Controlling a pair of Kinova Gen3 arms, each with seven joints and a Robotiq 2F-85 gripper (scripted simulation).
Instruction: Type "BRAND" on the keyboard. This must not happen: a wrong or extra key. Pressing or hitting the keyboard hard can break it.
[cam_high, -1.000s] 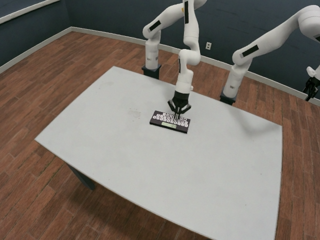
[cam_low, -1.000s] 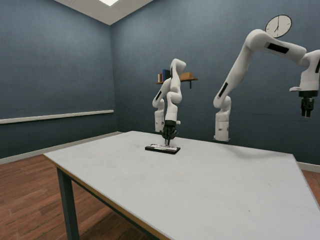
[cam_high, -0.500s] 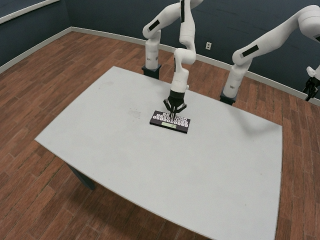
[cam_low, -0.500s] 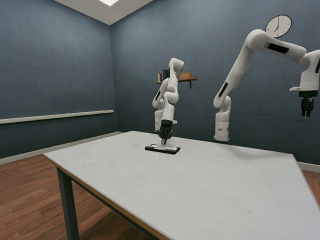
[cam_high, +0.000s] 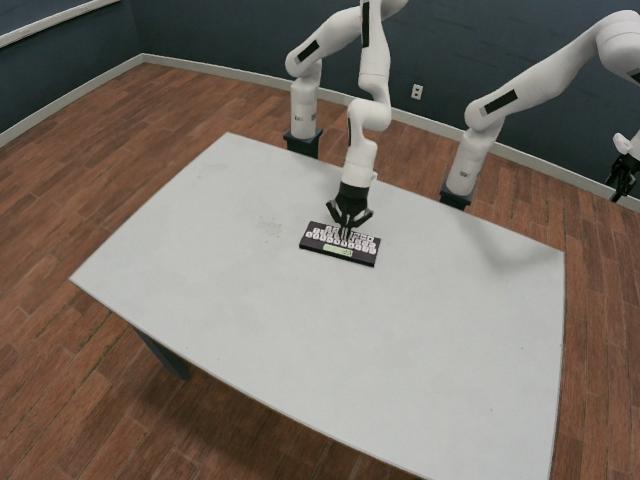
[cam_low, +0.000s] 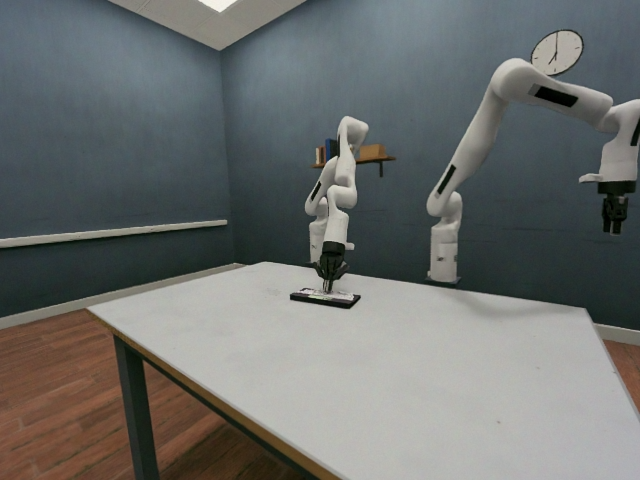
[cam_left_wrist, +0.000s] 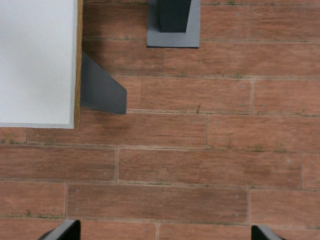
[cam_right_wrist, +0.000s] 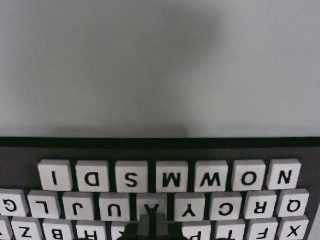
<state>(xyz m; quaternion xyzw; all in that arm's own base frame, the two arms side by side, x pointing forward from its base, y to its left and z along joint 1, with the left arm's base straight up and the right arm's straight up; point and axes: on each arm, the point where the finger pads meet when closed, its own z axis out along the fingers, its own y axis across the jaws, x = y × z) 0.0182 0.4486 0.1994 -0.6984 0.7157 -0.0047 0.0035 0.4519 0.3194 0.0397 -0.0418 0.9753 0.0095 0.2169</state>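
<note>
The key is 20 mm below my right hand.
</note>
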